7 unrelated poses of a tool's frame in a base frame.
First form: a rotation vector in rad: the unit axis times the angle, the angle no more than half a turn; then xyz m.
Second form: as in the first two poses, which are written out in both.
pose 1, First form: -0.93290 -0.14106 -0.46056 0.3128 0.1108 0.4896
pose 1, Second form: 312.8 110.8 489.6 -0.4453 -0.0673 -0.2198 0.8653
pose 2, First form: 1.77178 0.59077 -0.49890 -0.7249 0.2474 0.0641
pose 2, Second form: -724.9 247.4 64.1 0.7542 0.2515 -0.2124 0.5681
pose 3, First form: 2.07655 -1.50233 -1.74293 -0.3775 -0.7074 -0.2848
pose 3, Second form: -377.5 -707.4 -284.8 0.6698 -0.4846 -0.5622 0.0210
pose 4, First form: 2.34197 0.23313 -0.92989 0.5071 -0.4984 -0.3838
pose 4, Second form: 507.1 -498.4 -383.8 0.8826 0.0879 -0.3504 0.3008
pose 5, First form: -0.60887 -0.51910 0.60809 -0.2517 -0.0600 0.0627
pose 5, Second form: -251.7 -60.0 62.7 -0.2918 -0.2488 0.2914 0.8764
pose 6, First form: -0.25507 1.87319 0.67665 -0.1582 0.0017 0.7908
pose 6, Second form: -158.2 1.7 790.8 -0.1072 0.7870 0.2843 0.5370
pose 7, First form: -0.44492 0.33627 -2.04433 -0.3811 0.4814 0.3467
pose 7, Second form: -381.1 481.4 346.7 -0.1831 0.1384 -0.8414 0.4893
